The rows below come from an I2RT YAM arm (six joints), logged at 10 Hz.
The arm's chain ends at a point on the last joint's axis. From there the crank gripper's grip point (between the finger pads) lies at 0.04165 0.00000 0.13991 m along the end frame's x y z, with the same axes.
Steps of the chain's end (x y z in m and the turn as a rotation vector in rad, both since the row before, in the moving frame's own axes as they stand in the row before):
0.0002 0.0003 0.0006 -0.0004 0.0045 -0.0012
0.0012 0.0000 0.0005 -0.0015 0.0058 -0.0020
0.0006 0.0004 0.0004 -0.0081 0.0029 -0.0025
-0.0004 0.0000 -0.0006 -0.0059 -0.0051 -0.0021
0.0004 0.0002 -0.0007 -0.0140 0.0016 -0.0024
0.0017 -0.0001 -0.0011 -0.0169 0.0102 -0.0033
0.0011 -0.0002 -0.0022 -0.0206 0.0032 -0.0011
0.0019 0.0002 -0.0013 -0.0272 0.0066 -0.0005
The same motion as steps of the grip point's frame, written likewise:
0.0008 0.0003 0.0004 -0.0004 0.0045 -0.0012
0.0020 0.0001 0.0003 -0.0015 0.0058 -0.0020
0.0010 0.0014 0.0003 -0.0081 0.0029 -0.0025
-0.0011 0.0007 -0.0004 -0.0059 -0.0051 -0.0021
0.0006 0.0021 -0.0008 -0.0140 0.0016 -0.0024
0.0031 0.0021 -0.0016 -0.0169 0.0102 -0.0033
0.0015 0.0026 -0.0024 -0.0206 0.0032 -0.0011
0.0028 0.0040 -0.0016 -0.0272 0.0066 -0.0005

